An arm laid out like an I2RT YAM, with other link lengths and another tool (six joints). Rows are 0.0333 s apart.
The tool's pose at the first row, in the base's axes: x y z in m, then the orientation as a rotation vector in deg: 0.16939, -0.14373, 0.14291, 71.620, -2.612, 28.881
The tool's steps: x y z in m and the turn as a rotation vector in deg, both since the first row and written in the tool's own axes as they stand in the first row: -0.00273, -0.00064, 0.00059, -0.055, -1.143, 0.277; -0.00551, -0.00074, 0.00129, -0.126, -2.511, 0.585; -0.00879, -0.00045, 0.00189, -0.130, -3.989, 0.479; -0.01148, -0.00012, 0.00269, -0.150, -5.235, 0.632; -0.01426, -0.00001, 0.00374, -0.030, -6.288, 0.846; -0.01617, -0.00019, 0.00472, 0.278, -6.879, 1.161; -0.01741, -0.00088, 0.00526, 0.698, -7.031, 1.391; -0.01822, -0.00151, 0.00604, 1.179, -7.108, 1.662; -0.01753, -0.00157, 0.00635, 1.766, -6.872, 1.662
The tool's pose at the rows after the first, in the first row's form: 0.16735, -0.14534, 0.14170, 71.866, -3.764, 28.403; 0.16508, -0.14695, 0.14100, 72.148, -5.129, 27.808; 0.16219, -0.14855, 0.14047, 72.502, -6.311, 26.787; 0.15986, -0.15012, 0.14021, 72.785, -7.463, 26.132; 0.15759, -0.15200, 0.13981, 73.156, -8.458, 25.659; 0.15619, -0.15359, 0.13939, 73.605, -9.084, 25.577; 0.15548, -0.15465, 0.13858, 74.059, -9.259, 25.709; 0.15519, -0.15578, 0.13803, 74.557, -9.383, 25.928; 0.15590, -0.15584, 0.13828, 75.080, -9.044, 26.119
